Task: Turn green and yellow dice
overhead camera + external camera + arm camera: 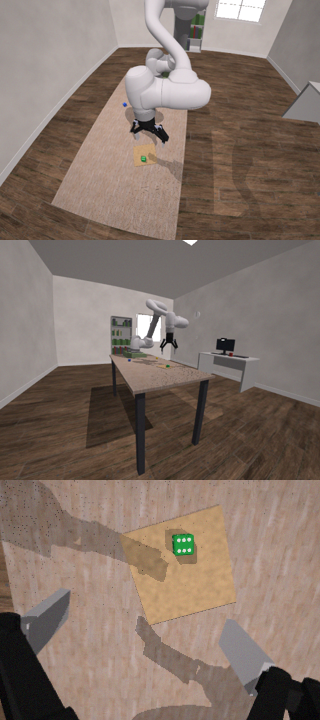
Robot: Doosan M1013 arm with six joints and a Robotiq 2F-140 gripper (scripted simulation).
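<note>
Right now my hand is 430 mm past the yellow die, 130 mm to the right of it and 120 mm above it. Also, from my hand: green die 50 mm ahead, 50 mm to the right, 120 mm below; then tan mat 20 mm ahead, 50 mm to the right, 130 mm below; then blue die 420 mm behind, 280 mm to the right, 120 mm below.
</note>
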